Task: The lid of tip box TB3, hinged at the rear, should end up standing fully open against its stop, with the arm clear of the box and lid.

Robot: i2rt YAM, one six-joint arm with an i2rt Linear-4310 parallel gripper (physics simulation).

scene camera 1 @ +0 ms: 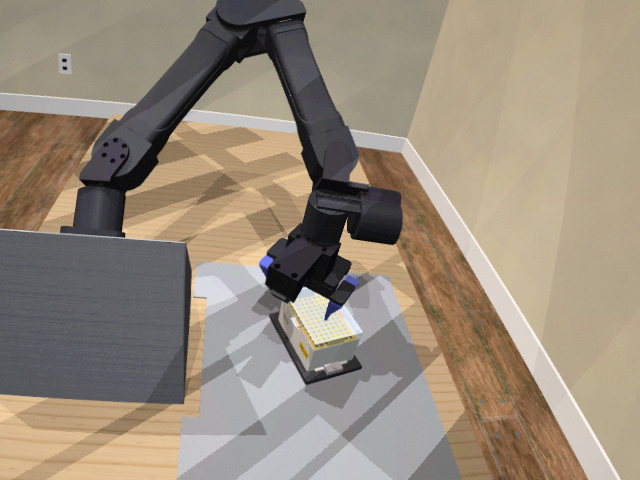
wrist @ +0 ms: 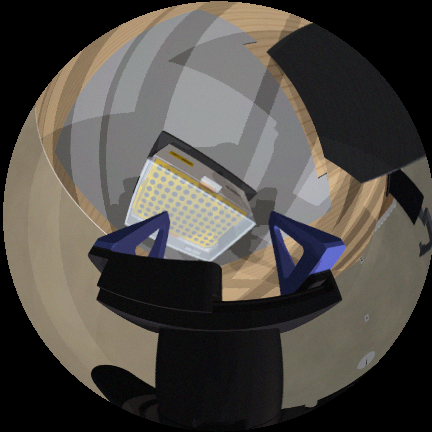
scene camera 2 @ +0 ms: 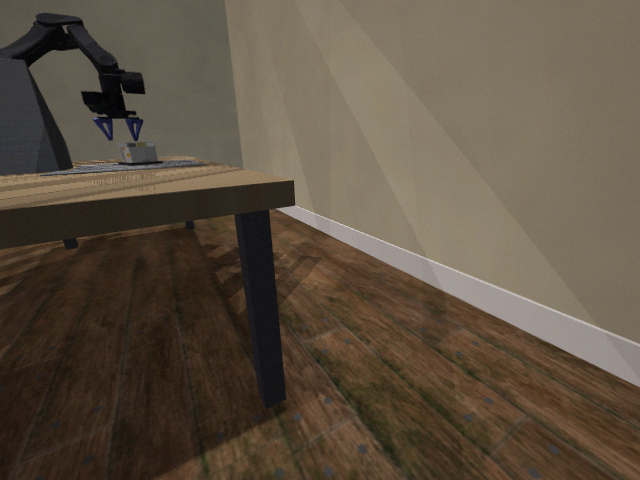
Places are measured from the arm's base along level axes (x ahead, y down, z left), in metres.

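Pixels of known places: gripper, fingertip midpoint: (scene camera 1: 300,303) (wrist: 218,216) (scene camera 2: 123,140); arm's base, link origin: (scene camera 1: 95,249).
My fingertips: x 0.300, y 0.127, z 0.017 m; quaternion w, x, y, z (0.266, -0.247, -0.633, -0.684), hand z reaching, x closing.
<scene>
Ahead of a thing's pixels: the offset from my fingertips to its top centre. "spot": to the spot under its first point. Level surfaces: height alone.
The tip box, a pale box {dx +0.035, dy +0.006, dz -0.013 m} (scene camera 1: 334,354) (scene camera 2: 140,153) (wrist: 194,169) with a yellow perforated rack inside, sits on a black base plate {spot: dx -0.006, dy +0.075, dz -0.023 m} (scene camera 1: 292,345) (wrist: 163,138). Its clear lid (scene camera 1: 353,325) (wrist: 231,239) lies over the rack and looks closed; its exact angle is hard to tell. The box's name cannot be read. My gripper (scene camera 1: 302,307) (scene camera 2: 123,138) (wrist: 218,216) is open, with nothing between its blue fingers. It points down above the box. One fingertip overlaps the lid in the scene camera 1 view, and the other is mostly hidden behind the gripper body.
A grey mat {dy +0.083 m} (scene camera 1: 248,413) (wrist: 200,90) lies under the base plate on the wooden table (scene camera 1: 93,444) (scene camera 2: 206,198). A large dark grey block (scene camera 1: 93,315) (scene camera 2: 25,118) (wrist: 350,100) stands left of the mat in the scene camera 1 view. A wall (scene camera 1: 558,180) rises beyond the right side.
</scene>
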